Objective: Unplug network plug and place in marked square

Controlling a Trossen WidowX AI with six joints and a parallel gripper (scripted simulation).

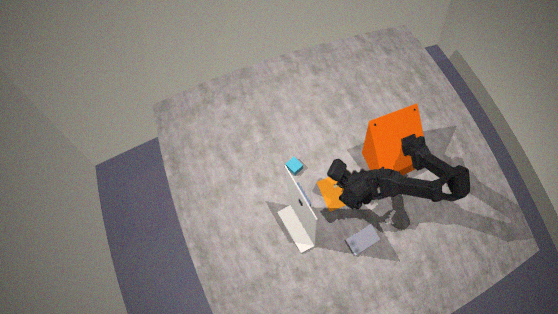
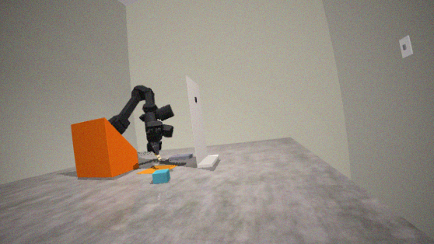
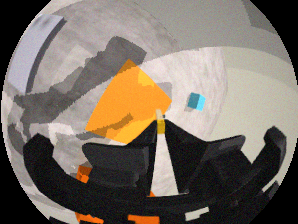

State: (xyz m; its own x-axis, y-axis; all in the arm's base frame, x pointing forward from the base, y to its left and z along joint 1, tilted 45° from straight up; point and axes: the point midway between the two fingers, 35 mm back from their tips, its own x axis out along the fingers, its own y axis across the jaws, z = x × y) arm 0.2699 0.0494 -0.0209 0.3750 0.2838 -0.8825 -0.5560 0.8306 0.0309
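Right now the orange square is 10 mm behind my gripper tip and 60 mm below it. From my gripper tip the other things lie so: upright white panel: 160 mm ahead, 80 mm to the left, 100 mm above; flat grey plate: 20 mm behind, 210 mm to the left, 50 mm below; network plug: right at my gripper tip.
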